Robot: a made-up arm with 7 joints. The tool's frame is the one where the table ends. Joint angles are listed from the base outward.
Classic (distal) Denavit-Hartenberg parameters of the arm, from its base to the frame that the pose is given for. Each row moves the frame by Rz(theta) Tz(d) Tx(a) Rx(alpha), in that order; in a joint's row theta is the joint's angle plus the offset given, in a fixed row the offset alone. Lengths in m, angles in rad.
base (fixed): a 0; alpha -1.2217; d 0; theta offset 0
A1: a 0; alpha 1.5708; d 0; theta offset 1.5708
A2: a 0; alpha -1.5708; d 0; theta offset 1.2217
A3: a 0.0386; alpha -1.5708; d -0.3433; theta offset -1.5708
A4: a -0.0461; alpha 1.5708; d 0; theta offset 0
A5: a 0; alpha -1.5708; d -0.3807; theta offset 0
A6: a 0; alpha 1.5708; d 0; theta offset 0
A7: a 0; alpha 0; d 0; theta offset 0
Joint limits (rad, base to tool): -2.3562..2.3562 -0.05..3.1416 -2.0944..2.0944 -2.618..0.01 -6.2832..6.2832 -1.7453..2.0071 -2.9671..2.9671
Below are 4 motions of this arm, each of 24 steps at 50 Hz.
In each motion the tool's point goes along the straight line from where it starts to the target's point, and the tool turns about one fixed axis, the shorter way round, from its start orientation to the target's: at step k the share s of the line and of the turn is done. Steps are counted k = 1, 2, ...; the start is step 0. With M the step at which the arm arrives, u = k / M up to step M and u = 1 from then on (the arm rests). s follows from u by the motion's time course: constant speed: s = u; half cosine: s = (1 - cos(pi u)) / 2; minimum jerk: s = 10 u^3 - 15 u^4 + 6 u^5.
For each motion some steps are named. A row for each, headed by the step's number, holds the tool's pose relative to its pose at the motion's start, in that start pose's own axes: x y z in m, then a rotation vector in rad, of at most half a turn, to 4 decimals.
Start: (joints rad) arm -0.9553 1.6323 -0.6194 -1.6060 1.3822 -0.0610 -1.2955
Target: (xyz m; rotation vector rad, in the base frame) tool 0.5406 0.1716 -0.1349 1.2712 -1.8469 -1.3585
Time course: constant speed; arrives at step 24
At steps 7, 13, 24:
7: 0.0242 -0.0922 0.0049 0.0208 -0.0383 0.0096
13: 0.0450 -0.1713 0.0091 0.0387 -0.0711 0.0179
24: 0.0831 -0.3163 0.0168 0.0714 -0.1313 0.0330

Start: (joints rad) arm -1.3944 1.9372 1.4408 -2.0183 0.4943 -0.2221 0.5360
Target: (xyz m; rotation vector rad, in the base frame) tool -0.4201 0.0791 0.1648 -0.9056 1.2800 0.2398
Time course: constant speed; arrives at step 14
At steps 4, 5, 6, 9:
4: 0.0058 -0.0114 -0.0221 -0.0319 0.0121 -0.1051
5: 0.0072 -0.0142 -0.0276 -0.0399 0.0152 -0.1314
6: 0.0087 -0.0170 -0.0331 -0.0479 0.0182 -0.1577
9: 0.0130 -0.0256 -0.0496 -0.0718 0.0273 -0.2365

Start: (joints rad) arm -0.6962 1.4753 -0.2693 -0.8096 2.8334 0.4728 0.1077
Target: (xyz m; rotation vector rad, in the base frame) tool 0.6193 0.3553 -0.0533 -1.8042 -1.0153 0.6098
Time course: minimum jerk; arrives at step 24
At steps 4, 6, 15, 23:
4: -0.0072 0.0065 -0.0052 -0.0085 0.0201 0.0079
6: -0.0210 0.0189 -0.0151 -0.0248 0.0585 0.0231
15: -0.1471 0.1324 -0.1054 -0.1737 0.4096 0.1616
23: -0.2029 0.1826 -0.1454 -0.2395 0.5648 0.2229

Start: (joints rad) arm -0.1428 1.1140 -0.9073 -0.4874 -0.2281 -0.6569 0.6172
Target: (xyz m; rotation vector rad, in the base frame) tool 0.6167 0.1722 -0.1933 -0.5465 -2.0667 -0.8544
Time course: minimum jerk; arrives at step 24
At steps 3, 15, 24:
3: 0.0096 0.0020 -0.0009 0.0004 -0.0264 0.0014
15: 0.4349 0.0922 -0.0384 0.0169 -1.1928 0.0630
24: 0.6000 0.1272 -0.0530 0.0233 -1.6457 0.0870

